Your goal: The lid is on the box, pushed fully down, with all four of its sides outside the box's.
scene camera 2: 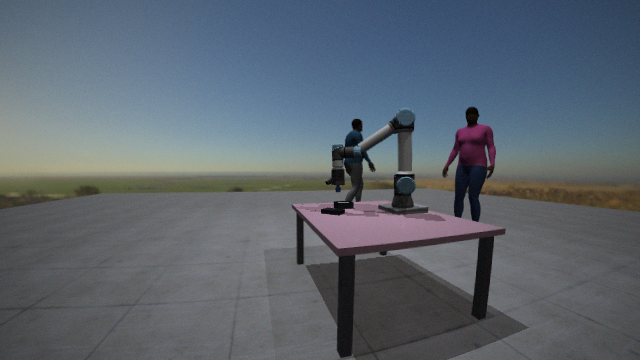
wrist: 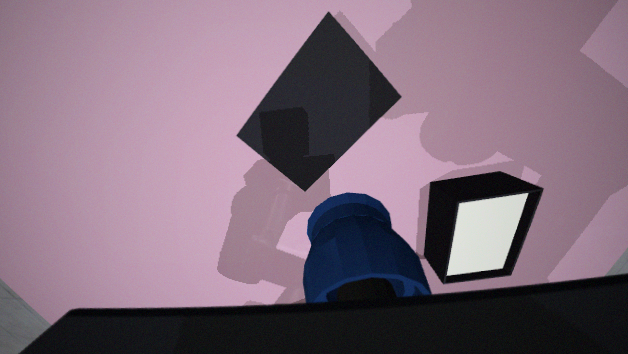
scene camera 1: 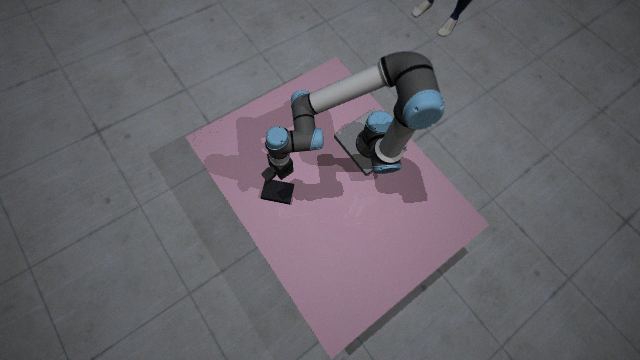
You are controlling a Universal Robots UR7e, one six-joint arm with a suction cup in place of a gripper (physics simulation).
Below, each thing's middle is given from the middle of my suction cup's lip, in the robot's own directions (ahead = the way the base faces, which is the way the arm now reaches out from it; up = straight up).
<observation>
My suction cup is 4 cm short of the black lid (wrist: 330, 94), 1 cm to the right of it and 14 cm above it.
</observation>
